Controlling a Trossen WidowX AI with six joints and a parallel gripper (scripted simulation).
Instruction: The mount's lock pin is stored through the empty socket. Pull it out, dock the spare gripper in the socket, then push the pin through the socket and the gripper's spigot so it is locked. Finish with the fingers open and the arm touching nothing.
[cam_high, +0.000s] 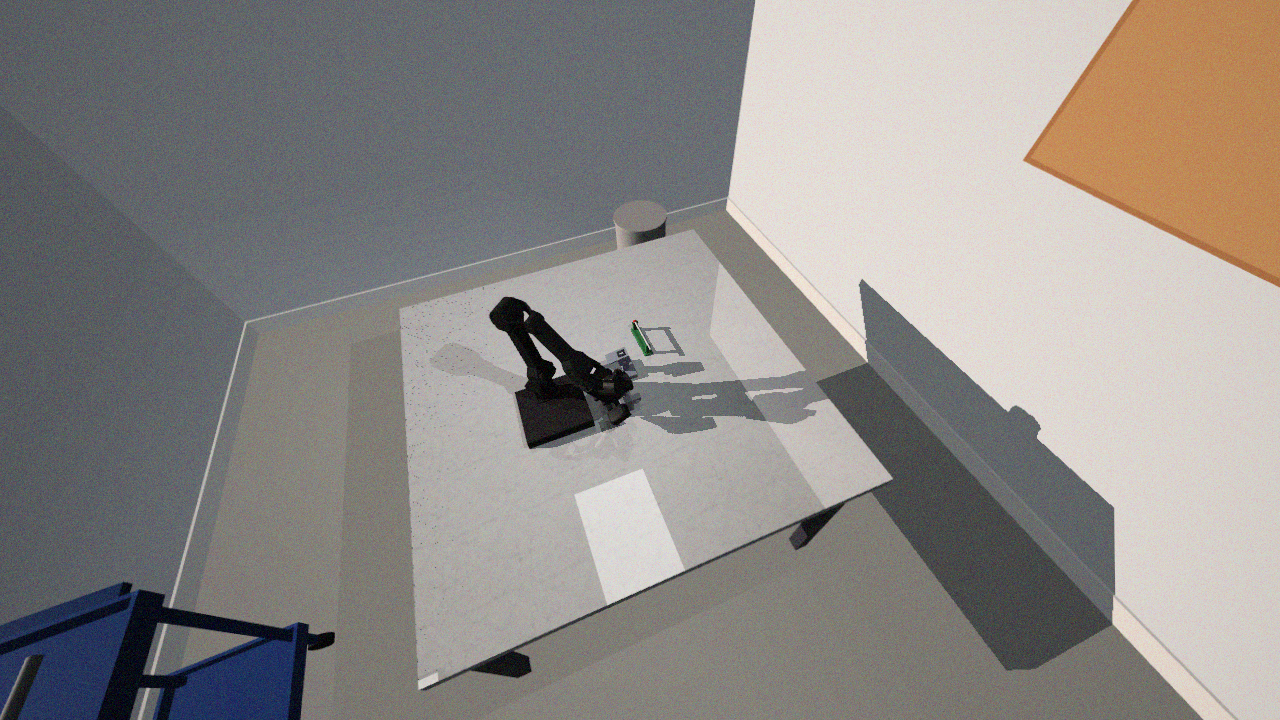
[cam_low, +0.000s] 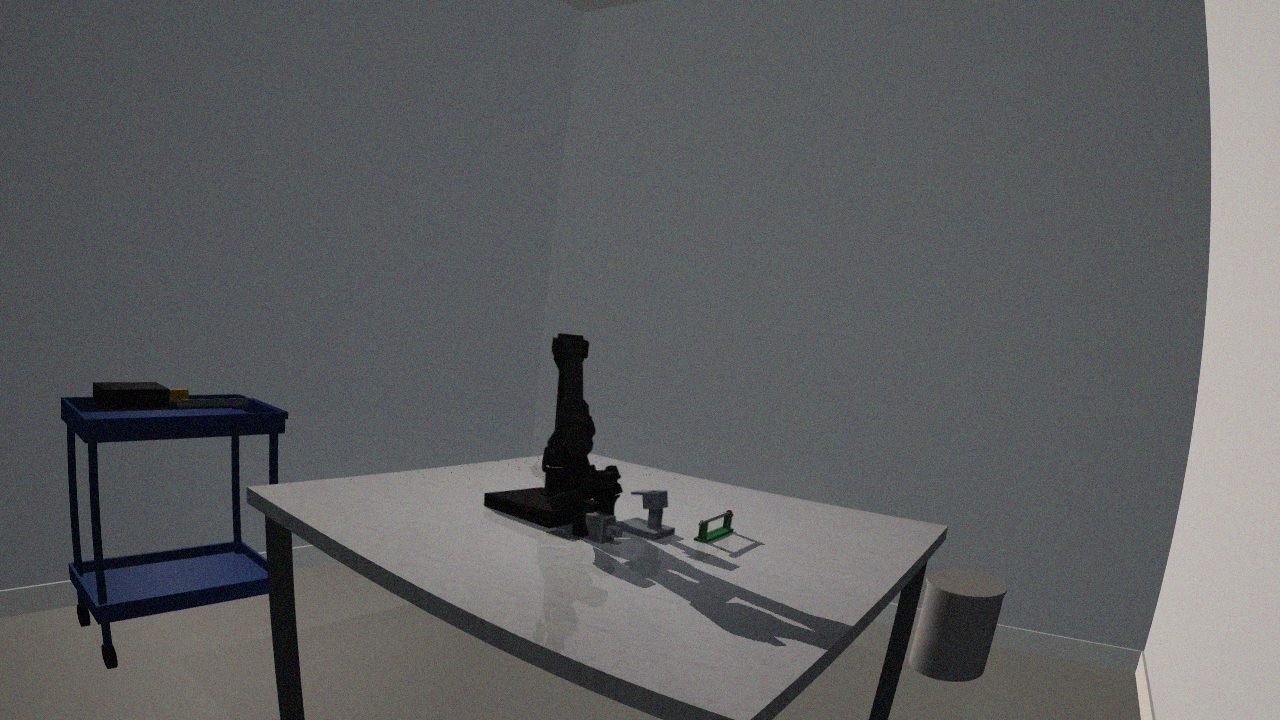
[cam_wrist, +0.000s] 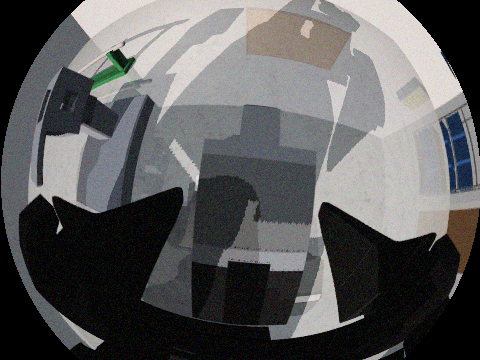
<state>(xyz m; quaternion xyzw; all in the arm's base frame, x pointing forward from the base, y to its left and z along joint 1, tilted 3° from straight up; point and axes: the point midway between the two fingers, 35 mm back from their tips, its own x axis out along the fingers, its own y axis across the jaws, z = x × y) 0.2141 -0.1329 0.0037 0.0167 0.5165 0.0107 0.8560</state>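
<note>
My gripper tip is 140 mm to the right of the mount, 30 mm below it and 30 mm short of it. From my gripper tip the other things lie so: spare gripper 10 mm above; green rack 240 mm to the left, 150 mm ahead, 10 mm above.
</note>
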